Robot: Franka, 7 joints.
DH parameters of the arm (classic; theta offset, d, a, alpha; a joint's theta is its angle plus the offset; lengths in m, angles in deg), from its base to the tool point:
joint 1: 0 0.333 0 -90
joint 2: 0 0 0 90
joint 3: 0 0.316 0.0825 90
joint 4: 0 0 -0.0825 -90
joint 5: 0 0.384 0 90
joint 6: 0 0 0.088 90
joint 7: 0 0.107 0 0
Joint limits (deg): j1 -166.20..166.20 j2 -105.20..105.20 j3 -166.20..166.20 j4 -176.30..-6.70 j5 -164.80..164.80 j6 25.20..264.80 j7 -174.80..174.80
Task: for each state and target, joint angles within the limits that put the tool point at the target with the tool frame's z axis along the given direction. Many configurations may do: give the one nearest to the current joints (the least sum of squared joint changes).
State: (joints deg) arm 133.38 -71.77 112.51 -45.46 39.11 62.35 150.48
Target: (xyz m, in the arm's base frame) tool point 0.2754 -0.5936 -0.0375 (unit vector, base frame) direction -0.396 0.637 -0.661
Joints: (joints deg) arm 134.00 -97.68 127.63 -36.22 46.94 71.51 150.48
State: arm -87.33 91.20 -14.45 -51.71 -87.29 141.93 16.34
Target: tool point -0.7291 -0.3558 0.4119 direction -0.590 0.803 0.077
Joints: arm -137.35 65.90 -28.80 -35.78 -69.48 99.43 16.34
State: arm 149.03 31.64 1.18 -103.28 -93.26 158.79 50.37
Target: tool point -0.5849 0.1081 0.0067 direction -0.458 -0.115 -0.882
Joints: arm 146.22 64.94 14.15 -95.04 -89.57 186.40 50.37
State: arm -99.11 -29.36 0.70 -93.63 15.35 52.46 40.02
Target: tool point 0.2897 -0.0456 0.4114 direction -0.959 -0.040 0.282
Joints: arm -51.80 -3.06 48.46 -132.82 -14.59 25.28 40.02
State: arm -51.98 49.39 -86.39 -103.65 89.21 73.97 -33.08
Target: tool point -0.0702 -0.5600 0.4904 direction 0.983 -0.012 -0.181
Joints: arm -42.08 29.64 -82.14 -105.80 93.63 54.54 -33.08
